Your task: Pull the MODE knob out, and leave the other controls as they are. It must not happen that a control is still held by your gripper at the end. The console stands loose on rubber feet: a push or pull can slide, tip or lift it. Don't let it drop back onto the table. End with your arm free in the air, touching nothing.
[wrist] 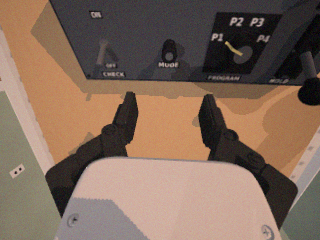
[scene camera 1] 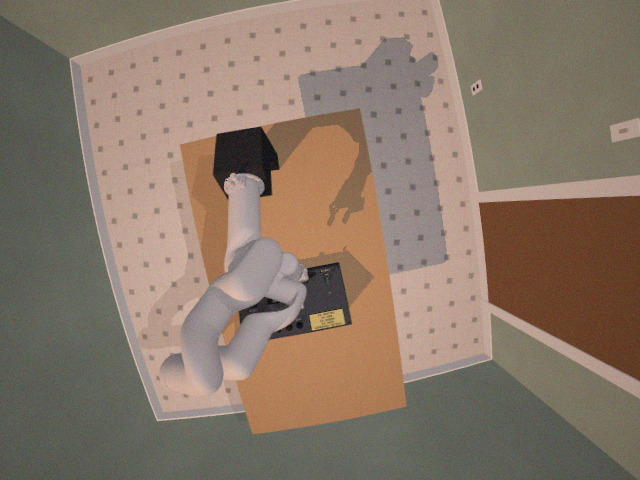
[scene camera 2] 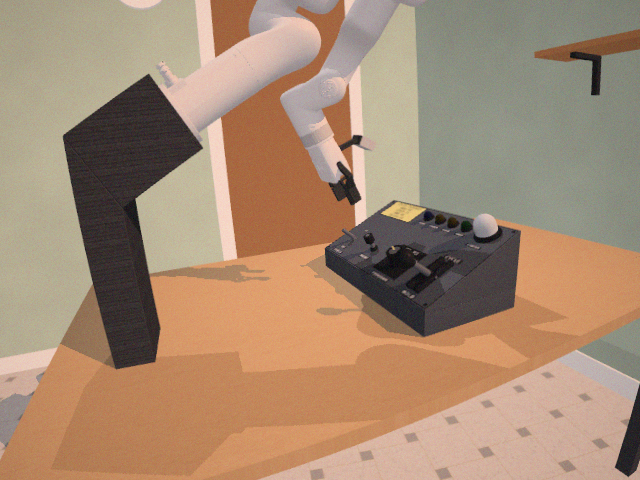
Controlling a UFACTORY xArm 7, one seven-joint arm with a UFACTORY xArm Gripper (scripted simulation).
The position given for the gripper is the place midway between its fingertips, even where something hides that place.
In view: the gripper [scene camera 2: 349, 200] and a dark grey console [scene camera 2: 477, 278].
The dark grey console shows as well in the wrist view [wrist: 134, 43] and in scene camera 1 [scene camera 1: 325, 307]. The gripper also shows in the wrist view [wrist: 168, 103].
